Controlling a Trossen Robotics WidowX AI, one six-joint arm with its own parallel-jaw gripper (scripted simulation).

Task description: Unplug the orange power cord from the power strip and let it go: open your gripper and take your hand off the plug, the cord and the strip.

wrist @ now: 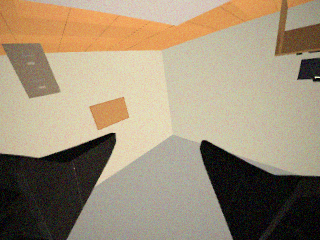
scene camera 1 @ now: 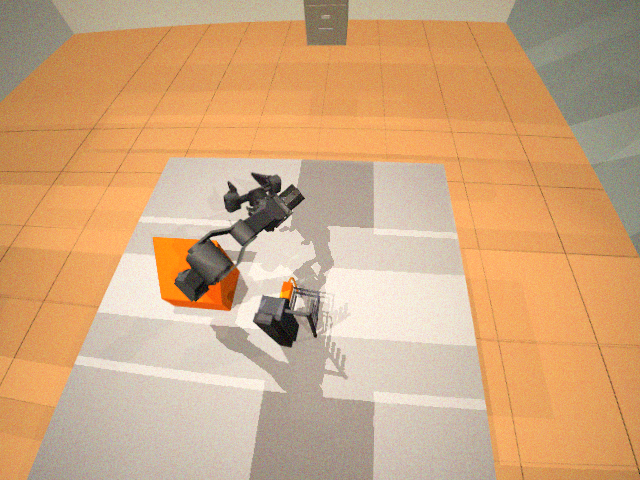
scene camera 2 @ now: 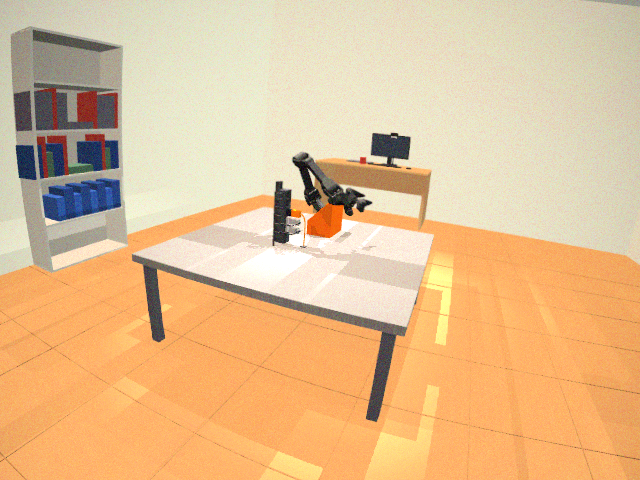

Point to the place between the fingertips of the gripper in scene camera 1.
At 239, 177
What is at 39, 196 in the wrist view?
The gripper.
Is the gripper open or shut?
Open.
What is the gripper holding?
Nothing.
